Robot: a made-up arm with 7 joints.
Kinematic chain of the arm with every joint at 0, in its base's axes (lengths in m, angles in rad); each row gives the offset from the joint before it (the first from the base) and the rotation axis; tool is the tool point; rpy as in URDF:
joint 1: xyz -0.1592 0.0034 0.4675 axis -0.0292 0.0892 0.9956
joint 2: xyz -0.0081 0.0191 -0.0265 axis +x
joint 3: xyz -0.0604 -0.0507 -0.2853 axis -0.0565 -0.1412 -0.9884
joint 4: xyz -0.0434 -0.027 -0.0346 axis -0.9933 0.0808 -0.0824
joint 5: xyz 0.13 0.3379 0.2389 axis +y
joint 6: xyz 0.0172 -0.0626 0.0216 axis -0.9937 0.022 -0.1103
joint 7: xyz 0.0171 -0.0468 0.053 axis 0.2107 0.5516 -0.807
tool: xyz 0.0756 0.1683 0.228 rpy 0 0 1.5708
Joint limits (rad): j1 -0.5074..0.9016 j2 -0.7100..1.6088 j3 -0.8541..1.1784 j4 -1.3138..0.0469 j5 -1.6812..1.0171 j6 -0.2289..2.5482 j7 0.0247..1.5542
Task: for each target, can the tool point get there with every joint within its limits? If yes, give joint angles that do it. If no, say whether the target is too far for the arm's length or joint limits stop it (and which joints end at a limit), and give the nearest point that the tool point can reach.
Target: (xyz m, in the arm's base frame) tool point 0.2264 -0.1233 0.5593
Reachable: yes | joints -0.2734 -0.2649 0.8605 -0.3370 0.4093 1.3635 0.7609
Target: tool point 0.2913 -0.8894 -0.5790
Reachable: no: too far | nearest point 0.0057 -0.3940 0.0082 | short by 0.820 m
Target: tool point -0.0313 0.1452 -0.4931
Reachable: no: joint limits stop it (at a limit: joint 1, joint 2, joint 4, joint 7) | nearest point -0.1052 0.0785 -0.1549 | short by 0.353 m
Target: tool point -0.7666 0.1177 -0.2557
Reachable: no: joint limits stop it (at a limit: joint 2, joint 4, joint 7) | nearest point -0.5845 0.0841 -0.0314 | short by 0.291 m
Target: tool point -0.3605 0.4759 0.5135
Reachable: yes | joints 0.3747 0.3069 -0.4881 -0.1701 0.2165 1.5823 0.2980
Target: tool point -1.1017 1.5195 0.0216
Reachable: no: too far | nearest point -0.4768 0.5137 0.3033 | short by 1.217 m
